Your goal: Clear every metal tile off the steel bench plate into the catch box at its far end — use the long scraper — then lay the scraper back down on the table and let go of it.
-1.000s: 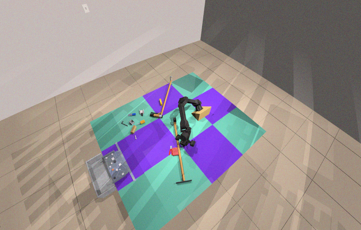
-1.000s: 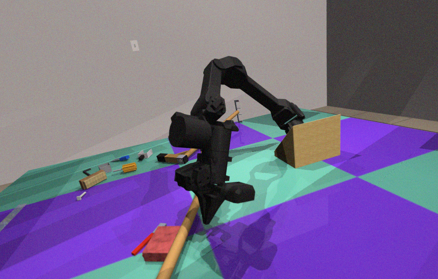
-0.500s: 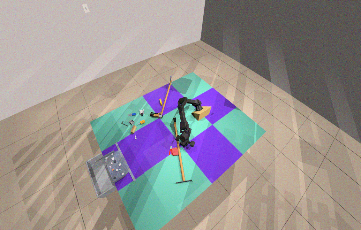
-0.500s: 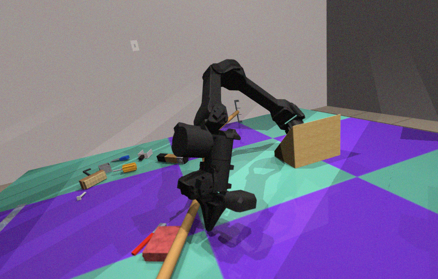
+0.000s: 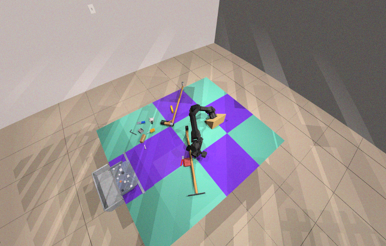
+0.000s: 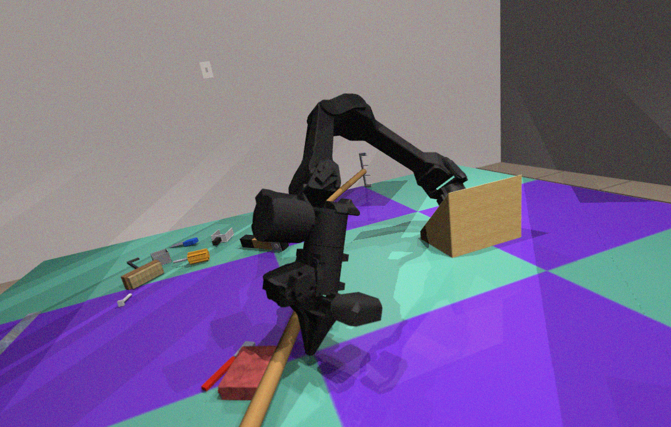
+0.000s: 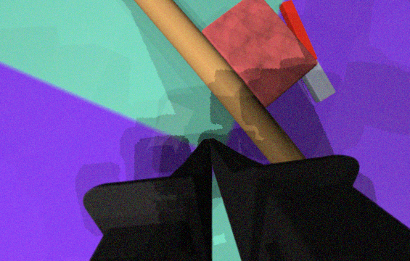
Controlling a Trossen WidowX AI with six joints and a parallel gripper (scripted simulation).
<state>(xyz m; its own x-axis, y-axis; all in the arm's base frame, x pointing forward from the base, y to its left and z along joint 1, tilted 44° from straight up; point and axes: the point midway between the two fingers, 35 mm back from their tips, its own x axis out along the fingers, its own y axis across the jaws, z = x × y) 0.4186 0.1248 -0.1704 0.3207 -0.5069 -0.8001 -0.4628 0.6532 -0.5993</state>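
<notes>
My gripper tip is now 50 mm below the long scraper and 40 mm short of it. Round my gripper tip: red block 80 mm ahead, 10 mm to the right; then wooden block 480 mm to the right, 290 mm ahead, 10 mm above; then orange screwdriver 510 mm to the right, 170 mm ahead, 10 mm above.
</notes>
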